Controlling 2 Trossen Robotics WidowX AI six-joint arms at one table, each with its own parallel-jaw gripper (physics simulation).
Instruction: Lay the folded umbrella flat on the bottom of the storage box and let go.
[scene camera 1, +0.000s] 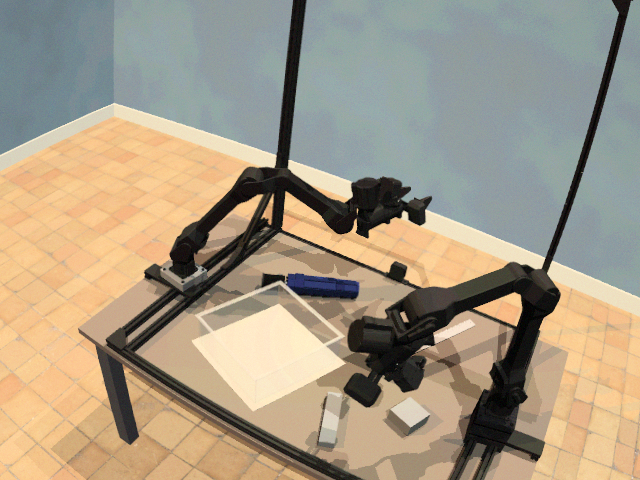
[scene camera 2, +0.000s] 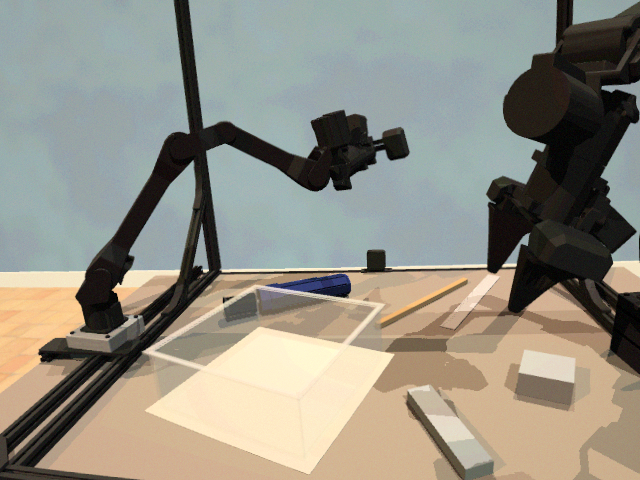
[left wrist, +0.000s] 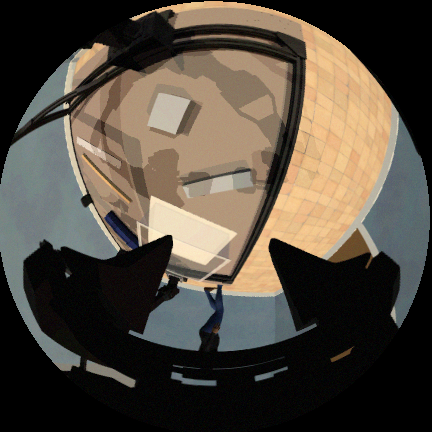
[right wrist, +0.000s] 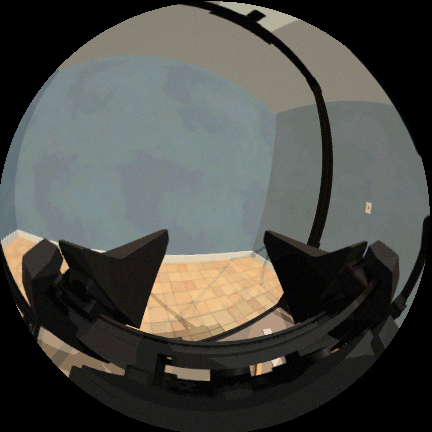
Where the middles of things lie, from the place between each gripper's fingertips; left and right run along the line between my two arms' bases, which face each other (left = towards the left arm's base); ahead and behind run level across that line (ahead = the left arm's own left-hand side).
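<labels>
I see the clear storage box (scene camera 2: 276, 367) 160 mm below my left hand, 300 mm to the right of it and 120 mm behind it. The yellow stick (scene camera 2: 413, 307) is 200 mm below my left hand, and it is also 60 mm to the right of that hand and 420 mm behind it.
The clear storage box is 280 mm below my right hand, 150 mm to the right of it and 470 mm ahead of it. As for the yellow stick, it is 320 mm below my right hand, 90 mm to the left of it and 170 mm ahead of it.
</labels>
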